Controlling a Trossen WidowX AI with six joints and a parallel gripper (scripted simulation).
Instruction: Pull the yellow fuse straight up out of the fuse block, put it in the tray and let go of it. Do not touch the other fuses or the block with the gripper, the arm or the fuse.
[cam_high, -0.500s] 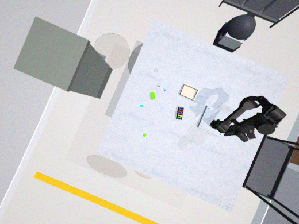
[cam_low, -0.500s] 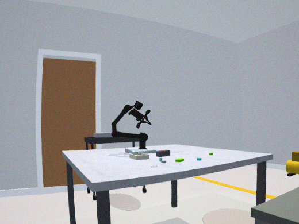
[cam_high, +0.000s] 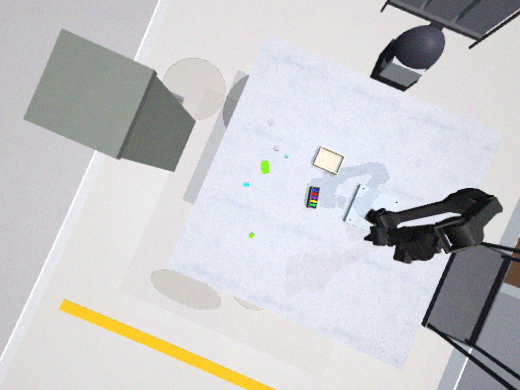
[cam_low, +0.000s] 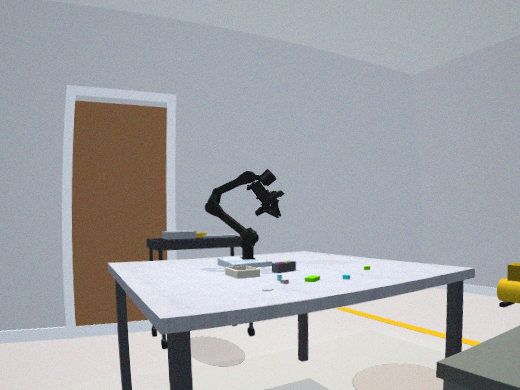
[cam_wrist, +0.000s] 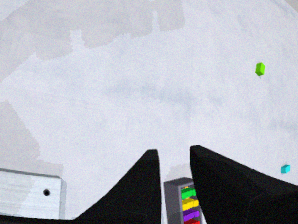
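Now: gripper tip 190 mm short of the yellow fuse, 40 mm to the left of it and 210 mm above it. Also, from my gripper tip: red fuse (210 mm ahead, 70 mm to the right, 210 mm below); then purple fuse (200 mm ahead, 50 mm to the right, 210 mm below); then green fuse (180 mm ahead, 20 mm to the right, 210 mm below).
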